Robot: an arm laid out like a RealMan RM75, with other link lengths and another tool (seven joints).
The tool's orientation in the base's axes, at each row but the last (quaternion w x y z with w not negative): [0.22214, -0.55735, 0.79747, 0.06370]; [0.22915, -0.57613, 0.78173, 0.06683]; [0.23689, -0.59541, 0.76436, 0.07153]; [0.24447, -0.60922, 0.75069, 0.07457]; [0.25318, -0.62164, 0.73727, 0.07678]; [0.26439, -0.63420, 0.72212, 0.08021]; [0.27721, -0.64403, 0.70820, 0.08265]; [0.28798, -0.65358, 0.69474, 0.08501]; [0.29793, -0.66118, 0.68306, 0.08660]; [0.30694, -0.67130, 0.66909, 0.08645]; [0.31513, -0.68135, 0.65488, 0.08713]
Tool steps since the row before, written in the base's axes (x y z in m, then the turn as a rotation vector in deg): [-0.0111, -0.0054, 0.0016, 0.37, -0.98, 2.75]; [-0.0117, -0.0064, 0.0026, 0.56, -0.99, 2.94]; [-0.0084, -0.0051, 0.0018, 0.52, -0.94, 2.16]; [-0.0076, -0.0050, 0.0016, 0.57, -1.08, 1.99]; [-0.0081, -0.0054, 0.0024, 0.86, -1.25, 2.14]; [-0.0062, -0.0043, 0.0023, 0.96, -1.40, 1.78]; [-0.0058, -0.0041, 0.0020, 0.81, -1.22, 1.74]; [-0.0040, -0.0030, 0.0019, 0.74, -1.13, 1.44]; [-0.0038, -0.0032, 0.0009, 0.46, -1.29, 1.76]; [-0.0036, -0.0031, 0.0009, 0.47, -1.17, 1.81]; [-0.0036, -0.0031, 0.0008, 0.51, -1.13, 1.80]
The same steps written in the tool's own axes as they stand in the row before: [0.0071, 0.0079, -0.0065, -0.43, -1.10, -2.69]; [0.0071, 0.0084, -0.0080, -0.55, -1.31, -2.81]; [0.0052, 0.0062, -0.0059, -0.24, -1.13, -2.12]; [0.0047, 0.0057, -0.0055, -0.04, -1.18, -2.02]; [0.0044, 0.0061, -0.0066, 0.01, -1.52, -2.14]; [0.0030, 0.0047, -0.0056, 0.31, -1.57, -1.87]; [0.0027, 0.0044, -0.0053, 0.17, -1.38, -1.80]; [0.0015, 0.0029, -0.0042, 0.25, -1.23, -1.53]; [0.0021, 0.0030, -0.0035, 0.20, -1.07, -1.95]; [0.0018, 0.0029, -0.0034, 0.08, -1.08, -1.92]; [0.0017, 0.0030, -0.0034, 0.05, -1.11, -1.88]
